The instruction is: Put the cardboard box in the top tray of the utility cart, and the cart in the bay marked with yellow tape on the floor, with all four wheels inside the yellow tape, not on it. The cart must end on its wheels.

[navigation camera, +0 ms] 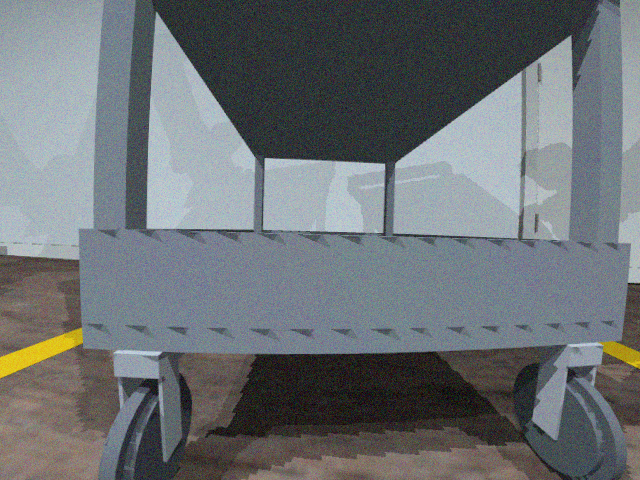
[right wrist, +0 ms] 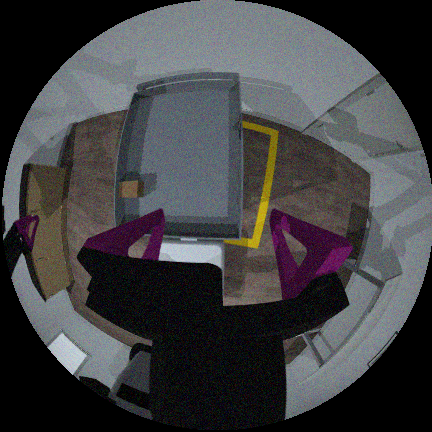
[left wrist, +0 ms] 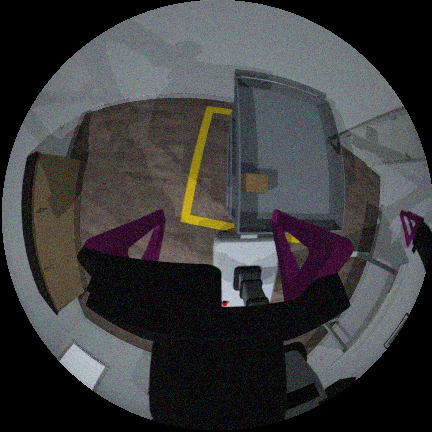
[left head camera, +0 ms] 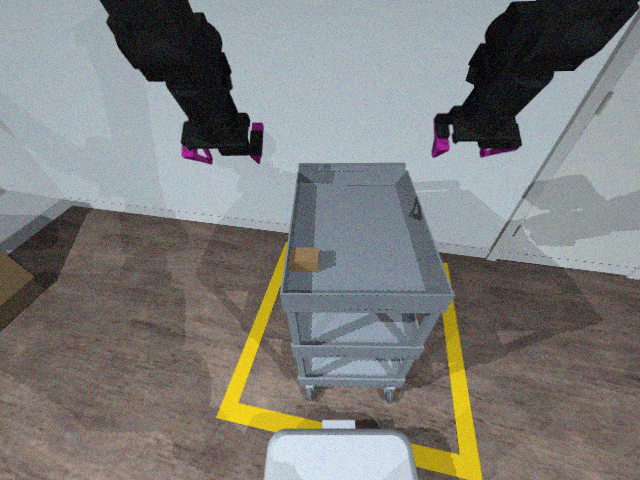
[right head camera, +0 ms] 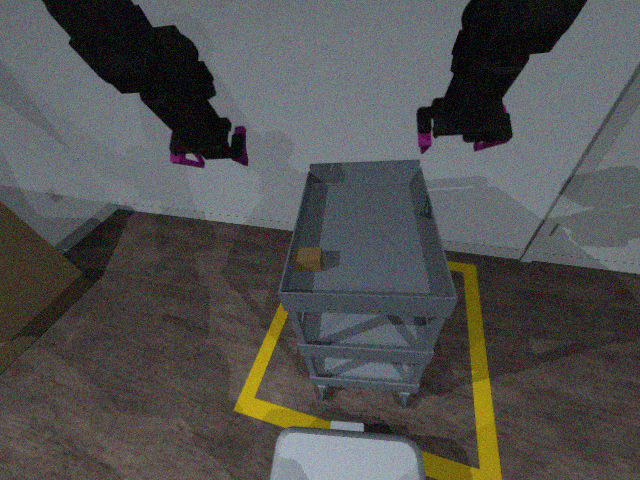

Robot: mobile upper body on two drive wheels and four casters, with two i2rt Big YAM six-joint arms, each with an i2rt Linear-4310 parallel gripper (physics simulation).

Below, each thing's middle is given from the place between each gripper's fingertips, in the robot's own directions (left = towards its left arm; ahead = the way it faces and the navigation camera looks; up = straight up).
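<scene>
The small brown cardboard box (right head camera: 304, 259) is well below my left hand, a good way to the right of it and slightly ahead of it. As for my right gripper, it is now far above the box, far to the right of it and a bit short of it.
</scene>
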